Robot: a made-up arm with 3 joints.
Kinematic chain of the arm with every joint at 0, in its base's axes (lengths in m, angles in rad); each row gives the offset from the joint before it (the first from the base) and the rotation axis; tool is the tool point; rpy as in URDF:
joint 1: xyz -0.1 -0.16 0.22 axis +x
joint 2: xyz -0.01 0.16 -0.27 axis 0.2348 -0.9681 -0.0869
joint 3: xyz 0.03 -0.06 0 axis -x
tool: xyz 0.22 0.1 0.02 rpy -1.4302 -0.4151 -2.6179
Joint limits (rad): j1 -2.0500..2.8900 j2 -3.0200..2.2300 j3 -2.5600..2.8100
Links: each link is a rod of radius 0.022 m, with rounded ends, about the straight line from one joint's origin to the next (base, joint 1, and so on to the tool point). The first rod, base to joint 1, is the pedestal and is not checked.
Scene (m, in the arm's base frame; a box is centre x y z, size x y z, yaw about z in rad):
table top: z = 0
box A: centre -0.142 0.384 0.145 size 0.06 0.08 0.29 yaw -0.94
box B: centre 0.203 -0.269 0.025 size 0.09 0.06 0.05 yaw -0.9
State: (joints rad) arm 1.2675 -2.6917 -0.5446
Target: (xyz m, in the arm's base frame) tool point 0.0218 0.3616 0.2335
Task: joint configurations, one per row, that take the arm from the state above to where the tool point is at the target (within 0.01 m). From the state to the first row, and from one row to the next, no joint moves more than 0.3 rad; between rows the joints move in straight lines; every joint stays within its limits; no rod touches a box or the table.
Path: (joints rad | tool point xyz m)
1: 1.4937 -2.4805 -0.4433 | -0.2587 0.3219 0.2920
2: 1.7199 -2.2694 -0.3419 | -0.2232 0.3139 0.4172
3: 1.9461 -2.0582 -0.2406 | -0.1844 0.2670 0.5381
4: 2.1723 -1.8470 -0.1393 | -0.1436 0.1842 0.6420
5: 1.8880 -1.7191 -0.4078 | -0.0852 0.2912 0.5339
6: 1.6037 -1.5912 -0.6762 | -0.0287 0.3537 0.3909
7: 1.3193 -1.4633 -0.9447 | 0.0218 0.3616 0.2335

